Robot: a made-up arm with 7 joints.
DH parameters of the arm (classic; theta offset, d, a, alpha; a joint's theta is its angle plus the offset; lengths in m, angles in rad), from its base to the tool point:
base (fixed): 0 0.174 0 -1.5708
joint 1: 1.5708 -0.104 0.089 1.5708
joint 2: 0 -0.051 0.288 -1.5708
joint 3: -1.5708 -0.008 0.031 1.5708
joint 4: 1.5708 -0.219 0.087 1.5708
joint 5: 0 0.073 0.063 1.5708
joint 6: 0 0.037 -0.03 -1.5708
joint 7: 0 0.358 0.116 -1.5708
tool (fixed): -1.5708 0.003 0 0
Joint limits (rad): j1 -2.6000..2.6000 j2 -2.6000..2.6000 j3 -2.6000..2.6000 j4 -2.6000..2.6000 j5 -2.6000..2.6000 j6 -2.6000..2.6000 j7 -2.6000..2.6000
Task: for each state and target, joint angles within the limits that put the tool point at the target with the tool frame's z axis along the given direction. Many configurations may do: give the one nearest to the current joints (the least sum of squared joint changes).
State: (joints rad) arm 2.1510 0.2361 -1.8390 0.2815 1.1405 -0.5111 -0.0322
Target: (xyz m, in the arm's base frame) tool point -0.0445 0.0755 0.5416 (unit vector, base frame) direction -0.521 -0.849 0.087
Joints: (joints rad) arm 1.6999 0.8312 -2.2882 0.1672 1.6656 -0.6570 0.0885
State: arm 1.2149 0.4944 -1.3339 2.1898 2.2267 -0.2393 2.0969
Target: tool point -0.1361 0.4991 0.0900 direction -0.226 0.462 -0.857
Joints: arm 1.3528 0.8245 -1.4661 2.1526 1.8762 -0.3129 1.7301
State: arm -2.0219 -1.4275 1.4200 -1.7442 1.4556 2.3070 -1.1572
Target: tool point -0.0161 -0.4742 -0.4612 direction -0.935 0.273 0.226
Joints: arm -1.2375 -1.2898 1.7611 -1.6472 1.3611 1.8755 -1.1747
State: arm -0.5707 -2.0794 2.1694 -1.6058 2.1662 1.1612 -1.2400
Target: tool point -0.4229 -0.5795 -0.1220 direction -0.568 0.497 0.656
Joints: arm -0.9323 -1.6262 2.1836 -1.6095 2.5689 1.2314 -1.2376
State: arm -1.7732 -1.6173 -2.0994 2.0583 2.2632 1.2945 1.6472
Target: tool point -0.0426 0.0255 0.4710 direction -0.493 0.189 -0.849
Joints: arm -2.0642 -1.2333 -2.5750 2.0306 1.7163 1.5020 1.2681
